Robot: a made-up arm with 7 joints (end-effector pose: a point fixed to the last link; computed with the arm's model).
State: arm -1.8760 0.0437 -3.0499 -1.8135 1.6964 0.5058 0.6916
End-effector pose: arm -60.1 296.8 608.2 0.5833 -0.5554 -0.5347 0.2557
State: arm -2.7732 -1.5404 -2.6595 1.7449 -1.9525 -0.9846 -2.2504
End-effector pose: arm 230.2 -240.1 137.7 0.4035 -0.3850 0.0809 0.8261
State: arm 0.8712 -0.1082 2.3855 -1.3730 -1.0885 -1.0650 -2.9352
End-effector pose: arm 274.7 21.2 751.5 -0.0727 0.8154 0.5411 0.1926
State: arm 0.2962 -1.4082 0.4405 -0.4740 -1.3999 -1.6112 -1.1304
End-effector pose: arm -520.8 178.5 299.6 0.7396 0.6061 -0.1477 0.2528
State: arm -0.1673 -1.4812 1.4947 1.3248 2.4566 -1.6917 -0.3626
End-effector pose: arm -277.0 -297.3 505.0 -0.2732 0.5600 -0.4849 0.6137
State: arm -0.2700 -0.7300 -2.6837 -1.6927 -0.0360 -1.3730 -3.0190
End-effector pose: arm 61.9 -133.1 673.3 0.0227 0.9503 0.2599 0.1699
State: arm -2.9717 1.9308 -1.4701 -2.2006 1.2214 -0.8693 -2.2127
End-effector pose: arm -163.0 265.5 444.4 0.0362 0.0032 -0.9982 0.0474
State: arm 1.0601 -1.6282 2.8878 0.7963 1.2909 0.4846 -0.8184
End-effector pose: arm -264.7 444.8 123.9 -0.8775 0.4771 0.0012 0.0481
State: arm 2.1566 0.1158 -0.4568 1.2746 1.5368 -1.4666 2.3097
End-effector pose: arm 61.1 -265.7 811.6 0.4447 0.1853 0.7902 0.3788
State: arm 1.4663 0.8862 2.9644 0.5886 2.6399 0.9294 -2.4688
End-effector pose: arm 50.9 -434.5 862.7 0.2849 -0.1563 0.7568 0.5672
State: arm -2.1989 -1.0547 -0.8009 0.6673 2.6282 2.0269 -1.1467
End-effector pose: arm 247.5 -362.5 659.7 0.3915 0.5053 0.7455 0.1888
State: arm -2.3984 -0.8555 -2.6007 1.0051 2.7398 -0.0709 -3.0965
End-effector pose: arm 345.4 -437.8 533.9 0.4778 0.7624 -0.1387 0.4137
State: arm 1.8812 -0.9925 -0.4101 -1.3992 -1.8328 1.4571 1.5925
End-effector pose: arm 151.1 435.3 340.8 0.7191 0.2131 0.6156 0.2418
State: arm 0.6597 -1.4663 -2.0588 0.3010 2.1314 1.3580 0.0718
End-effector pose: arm -431.9 351.3 456.0 -0.0384 0.1187 -0.4227 0.8976
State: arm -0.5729 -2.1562 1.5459 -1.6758 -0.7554 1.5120 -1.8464
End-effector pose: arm -375.9 20.5 234.0 -0.1317 -0.5041 0.2236 0.8237
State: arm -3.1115 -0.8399 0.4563 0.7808 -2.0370 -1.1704 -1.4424
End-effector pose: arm 304.2 120.0 860.4 -0.7495 0.1773 -0.0546 0.6355
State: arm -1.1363 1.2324 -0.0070 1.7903 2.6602 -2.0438 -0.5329
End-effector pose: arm 86.8 325.4 296.2 0.6370 0.2000 -0.5147 0.5379
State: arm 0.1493 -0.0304 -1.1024 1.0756 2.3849 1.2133 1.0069
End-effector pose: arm 113.6 139.4 936.6 -0.0275 0.3868 -0.9149 0.1121
